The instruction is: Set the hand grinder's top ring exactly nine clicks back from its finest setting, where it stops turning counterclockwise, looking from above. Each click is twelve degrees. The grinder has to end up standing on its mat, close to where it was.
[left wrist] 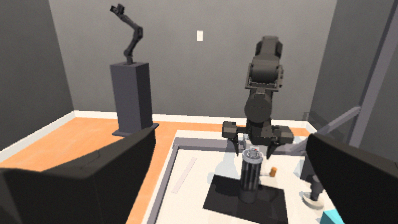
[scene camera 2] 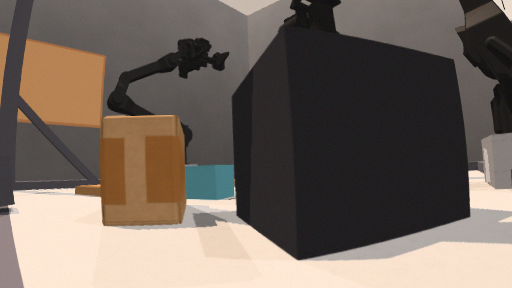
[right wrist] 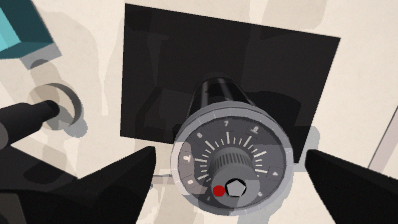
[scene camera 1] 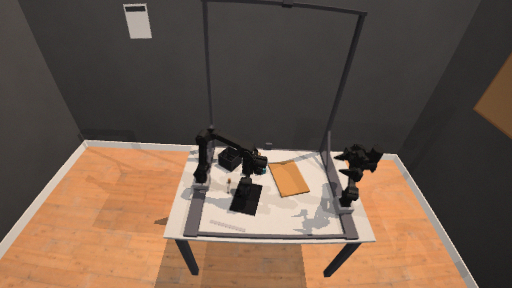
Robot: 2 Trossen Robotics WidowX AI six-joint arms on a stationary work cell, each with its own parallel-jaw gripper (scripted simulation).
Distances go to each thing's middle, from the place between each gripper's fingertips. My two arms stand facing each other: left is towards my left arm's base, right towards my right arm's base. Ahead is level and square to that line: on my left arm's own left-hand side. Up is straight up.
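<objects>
The black mat (right wrist: pixel 284 72) is 18 cm below my right hand, and going by its middle, it is nearer to my right hand than to my left hand. Counted from my right hand as well, the teal block (scene camera 2: pixel 207 182) sits 6 cm to the left, 23 cm behind and 16 cm below. The orange board (scene camera 1: pixel 289 181) is 22 cm behind that same right hand, 25 cm to the left of it and 18 cm below it, while the black box (scene camera 2: pixel 340 142) is 17 cm to the right of my right hand, 26 cm behind it and 14 cm below it.
From my left hand (scene camera 2: pixel 220 49), I find the orange board 21 cm to the right, 25 cm behind and 43 cm below. The black mat is 46 cm to the right of my left hand, 3 cm behind it and 44 cm below it. As for the teal block, it lies 41 cm to the right of my left hand, 27 cm behind it and 42 cm below it, and the black box is 64 cm to the right of this hand, 30 cm behind it and 39 cm below it.
</objects>
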